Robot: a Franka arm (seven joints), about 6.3 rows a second.
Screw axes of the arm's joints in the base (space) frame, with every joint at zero. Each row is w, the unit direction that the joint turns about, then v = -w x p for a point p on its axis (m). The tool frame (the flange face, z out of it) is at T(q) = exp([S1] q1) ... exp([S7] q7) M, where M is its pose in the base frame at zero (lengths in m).
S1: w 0 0 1 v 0 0 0
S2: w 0 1 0 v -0.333 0 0
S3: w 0 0 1 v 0 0 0
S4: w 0 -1 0 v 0.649 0 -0.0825
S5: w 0 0 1 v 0 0 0
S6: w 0 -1 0 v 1.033 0 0
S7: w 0 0 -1 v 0 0.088 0
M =
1 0 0 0.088
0 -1 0 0
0 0 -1 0.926
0 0 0 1
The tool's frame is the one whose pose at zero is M.
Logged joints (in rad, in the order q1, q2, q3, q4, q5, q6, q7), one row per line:
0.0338, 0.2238, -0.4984, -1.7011, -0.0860, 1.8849, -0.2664
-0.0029, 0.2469, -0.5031, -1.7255, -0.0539, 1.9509, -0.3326
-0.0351, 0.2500, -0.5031, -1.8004, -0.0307, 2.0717, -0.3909
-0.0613, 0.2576, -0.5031, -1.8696, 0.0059, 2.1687, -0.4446
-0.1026, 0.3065, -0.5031, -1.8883, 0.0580, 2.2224, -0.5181
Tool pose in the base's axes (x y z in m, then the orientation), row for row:
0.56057, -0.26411, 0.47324, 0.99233, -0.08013, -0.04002, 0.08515
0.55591, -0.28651, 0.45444, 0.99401, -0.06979, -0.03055, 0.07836
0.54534, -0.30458, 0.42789, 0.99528, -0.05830, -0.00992, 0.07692
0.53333, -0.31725, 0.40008, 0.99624, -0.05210, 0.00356, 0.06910
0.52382, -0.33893, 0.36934, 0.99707, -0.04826, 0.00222, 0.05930
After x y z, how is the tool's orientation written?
As a quaternion, x y z w.
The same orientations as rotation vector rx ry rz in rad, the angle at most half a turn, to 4 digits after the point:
2.9591, -0.2389, -0.1193
2.9760, -0.2089, -0.0915
2.9823, -0.1747, -0.0297
2.9992, -0.1568, 0.0107
3.0194, -0.1461, 0.0067

